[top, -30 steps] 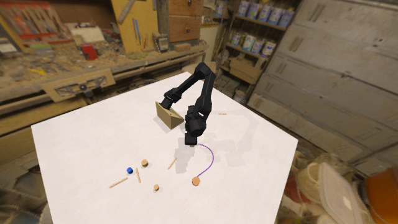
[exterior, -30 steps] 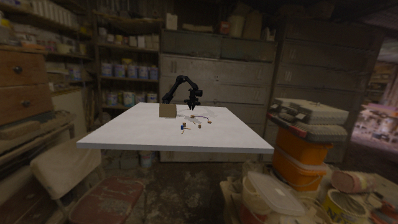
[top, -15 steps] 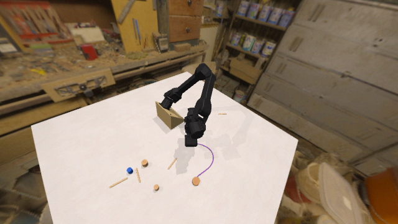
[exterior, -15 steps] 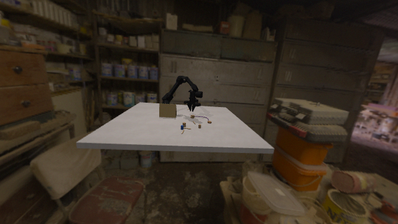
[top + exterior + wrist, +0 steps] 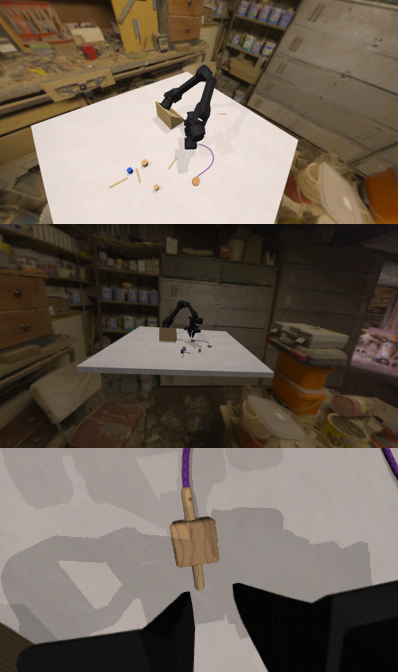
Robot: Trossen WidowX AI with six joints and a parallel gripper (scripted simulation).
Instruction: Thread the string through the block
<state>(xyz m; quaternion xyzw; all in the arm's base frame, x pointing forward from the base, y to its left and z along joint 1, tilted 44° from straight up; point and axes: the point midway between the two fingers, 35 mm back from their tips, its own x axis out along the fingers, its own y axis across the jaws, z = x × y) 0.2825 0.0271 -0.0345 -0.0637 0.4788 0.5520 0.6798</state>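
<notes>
Right now my gripper tip is 1 cm short of the small wooden block, 2 cm to the right of it and 4 cm above it. Round my gripper tip: round wooden button 19 cm ahead, 10 cm to the right, 5 cm below; thin wooden stick 2 cm ahead, 4 cm to the left, 4 cm below; blue cylinder 6 cm behind, 33 cm to the right, 4 cm below.
</notes>
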